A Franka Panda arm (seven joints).
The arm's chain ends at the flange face. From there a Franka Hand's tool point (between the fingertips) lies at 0.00 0.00 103.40 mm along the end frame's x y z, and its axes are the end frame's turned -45 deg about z.
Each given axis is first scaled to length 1.
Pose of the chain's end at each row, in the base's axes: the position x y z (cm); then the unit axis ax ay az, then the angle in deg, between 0 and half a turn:
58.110 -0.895 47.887 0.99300 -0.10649 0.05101 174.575
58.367 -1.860 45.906 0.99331 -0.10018 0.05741 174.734
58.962 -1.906 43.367 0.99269 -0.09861 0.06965 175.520
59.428 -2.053 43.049 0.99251 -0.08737 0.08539 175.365
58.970 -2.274 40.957 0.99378 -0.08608 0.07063 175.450
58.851 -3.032 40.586 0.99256 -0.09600 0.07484 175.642
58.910 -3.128 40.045 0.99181 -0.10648 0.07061 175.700
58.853 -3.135 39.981 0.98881 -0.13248 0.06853 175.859
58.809 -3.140 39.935 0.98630 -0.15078 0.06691 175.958
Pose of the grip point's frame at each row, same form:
59.051 -1.978 37.647 0.95901 0.28187 0.02902 172.751
59.449 -2.921 35.678 0.95701 0.28786 0.03548 172.617
60.310 -2.850 33.159 0.95601 0.28913 0.04944 172.805
61.105 -3.036 32.893 0.95195 0.29959 0.06351 171.971
60.349 -3.215 30.753 0.95226 0.30115 0.05011 172.698
60.310 -3.960 30.392 0.95500 0.29153 0.05465 172.690
60.274 -4.052 29.837 0.95821 0.28151 0.05093 172.930
60.154 -4.061 29.765 0.96533 0.25629 0.04953 173.168
60.062 -4.067 29.713 0.96996 0.23839 0.04836 173.330

